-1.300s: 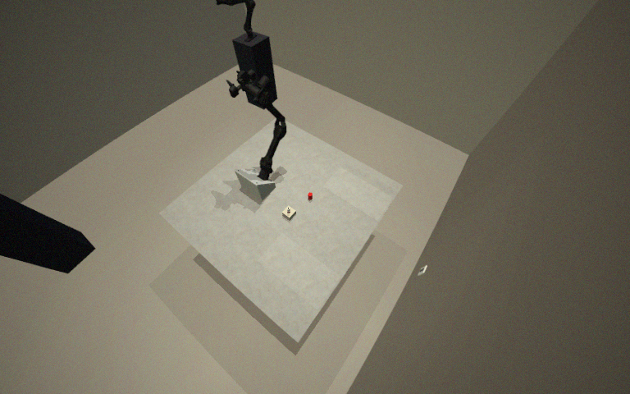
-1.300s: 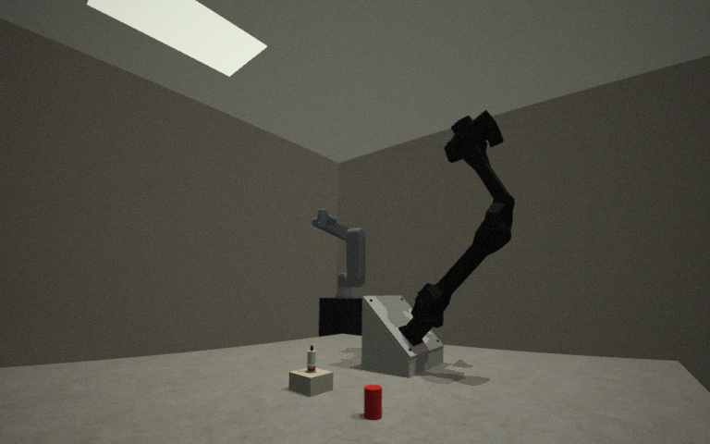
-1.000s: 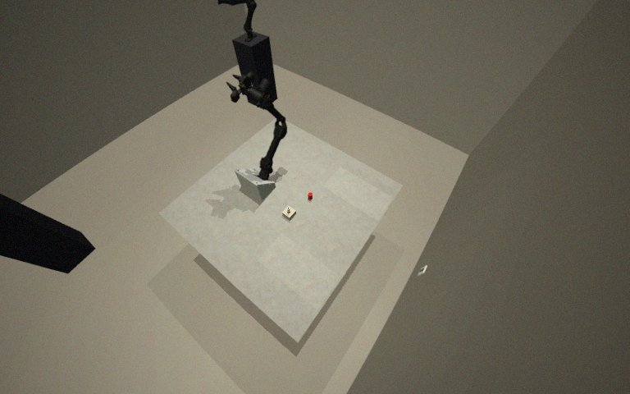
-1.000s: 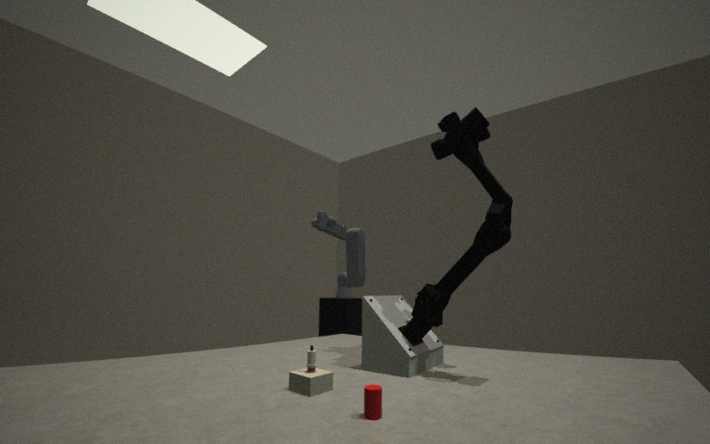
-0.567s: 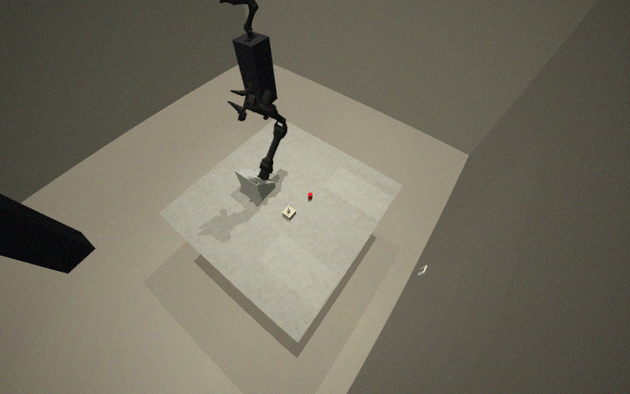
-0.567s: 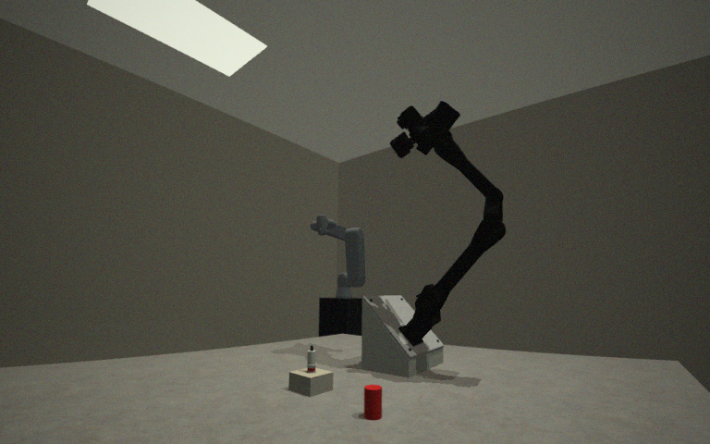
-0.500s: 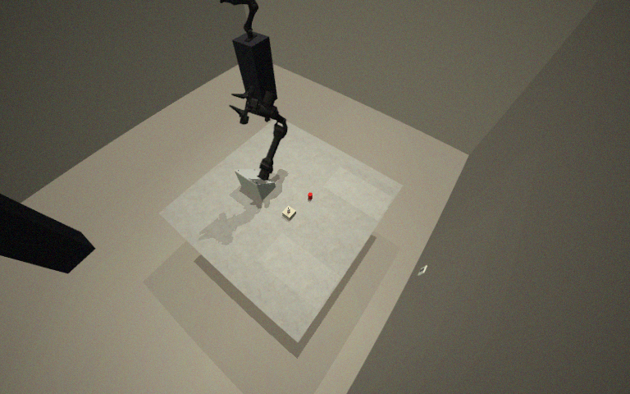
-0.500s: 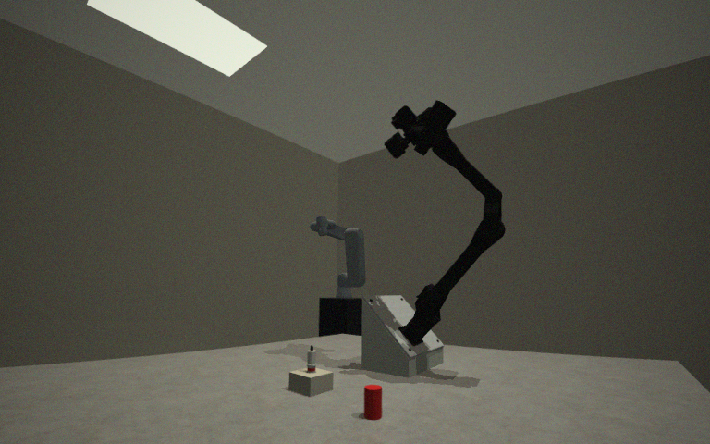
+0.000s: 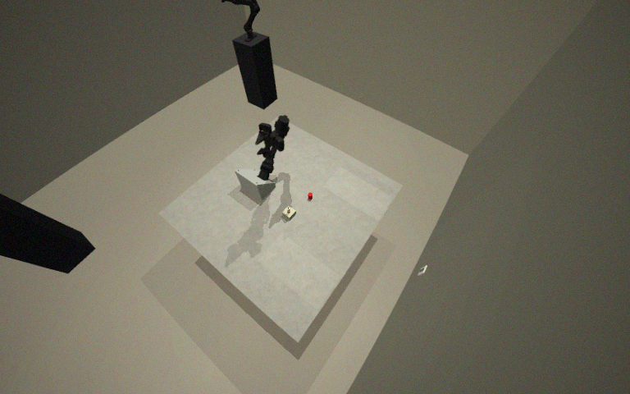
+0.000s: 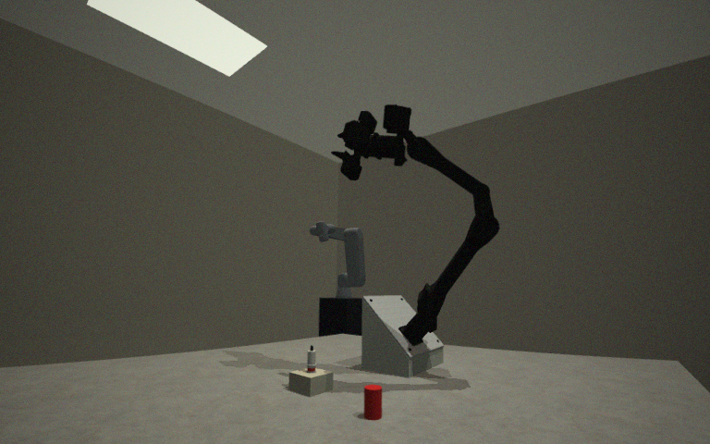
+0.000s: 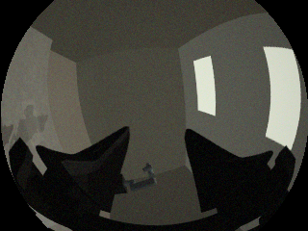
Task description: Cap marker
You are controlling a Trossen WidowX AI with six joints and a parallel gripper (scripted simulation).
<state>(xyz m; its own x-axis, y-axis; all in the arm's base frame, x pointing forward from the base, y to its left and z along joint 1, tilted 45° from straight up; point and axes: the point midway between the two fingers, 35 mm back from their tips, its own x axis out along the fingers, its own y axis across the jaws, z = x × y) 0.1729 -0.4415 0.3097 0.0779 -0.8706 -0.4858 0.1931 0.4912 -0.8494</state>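
My gripper tip is 600 mm above the red cap, 230 mm to the right of it and 150 mm short of it. Round my gripper tip: pale holder block (610 mm below, 110 mm ahead, 40 mm to the left).
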